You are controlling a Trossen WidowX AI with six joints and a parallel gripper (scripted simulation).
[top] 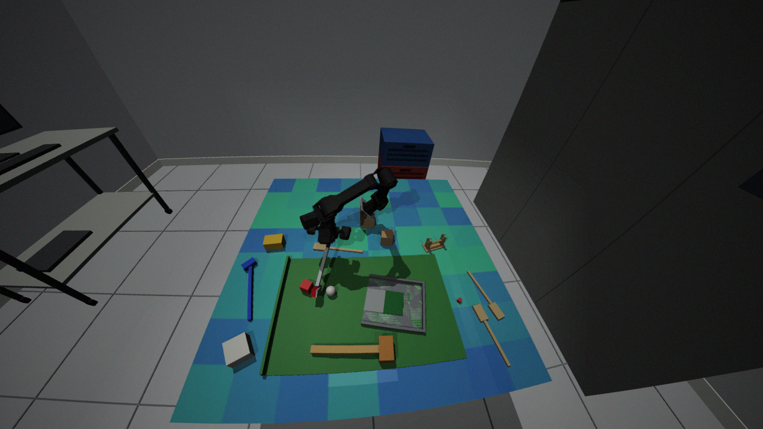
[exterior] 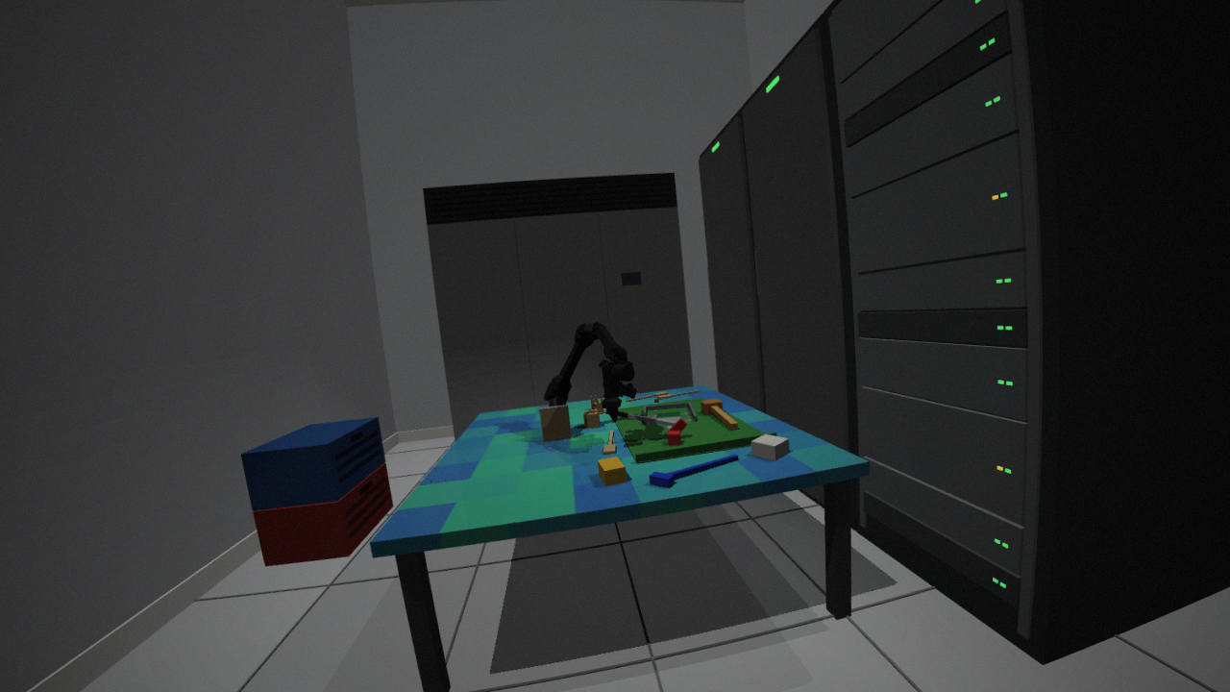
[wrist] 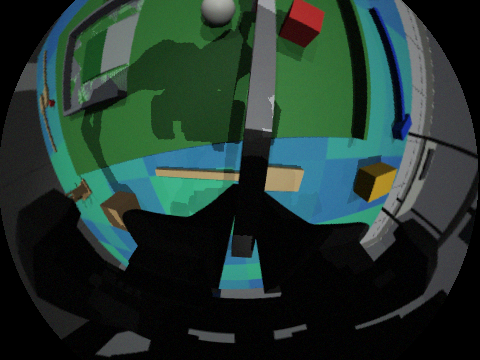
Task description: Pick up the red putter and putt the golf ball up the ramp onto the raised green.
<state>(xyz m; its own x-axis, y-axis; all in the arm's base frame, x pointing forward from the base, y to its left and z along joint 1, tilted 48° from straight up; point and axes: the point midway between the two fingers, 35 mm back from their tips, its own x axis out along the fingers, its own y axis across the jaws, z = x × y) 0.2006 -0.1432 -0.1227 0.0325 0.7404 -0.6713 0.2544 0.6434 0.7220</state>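
Now: gripper tip 11 cm short of the red putter, 3 cm to the left of it and 1 cm above it. The rest, counted from my gripper tip: red cube 19 cm ahead, 10 cm to the right, 6 cm below; white golf ball 21 cm ahead, 6 cm below; yellow block 7 cm behind, 29 cm to the right, 6 cm below.
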